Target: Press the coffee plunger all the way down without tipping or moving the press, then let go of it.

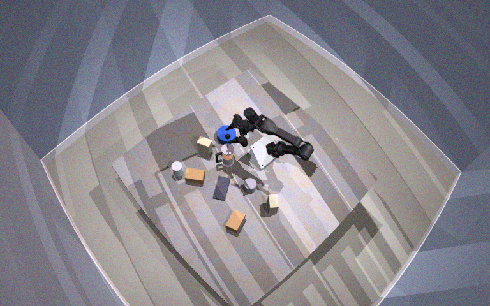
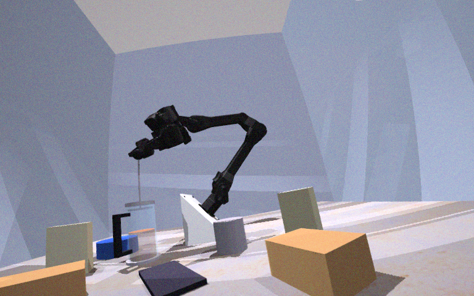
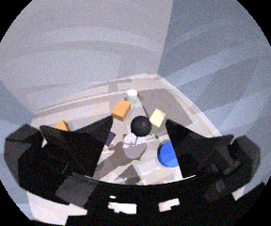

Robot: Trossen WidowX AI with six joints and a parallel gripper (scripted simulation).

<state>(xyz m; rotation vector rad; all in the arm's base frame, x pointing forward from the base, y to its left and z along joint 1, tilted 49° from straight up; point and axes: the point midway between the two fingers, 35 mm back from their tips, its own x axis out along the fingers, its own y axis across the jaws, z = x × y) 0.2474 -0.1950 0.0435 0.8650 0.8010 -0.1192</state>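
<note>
My gripper tip is now 10 mm short of the coffee press and 150 mm above it. Round my gripper tip: grey cylinder (10 mm behind, 230 mm to the left, 250 mm below); blue cylinder (100 mm behind, 150 mm to the right, 260 mm below).
</note>
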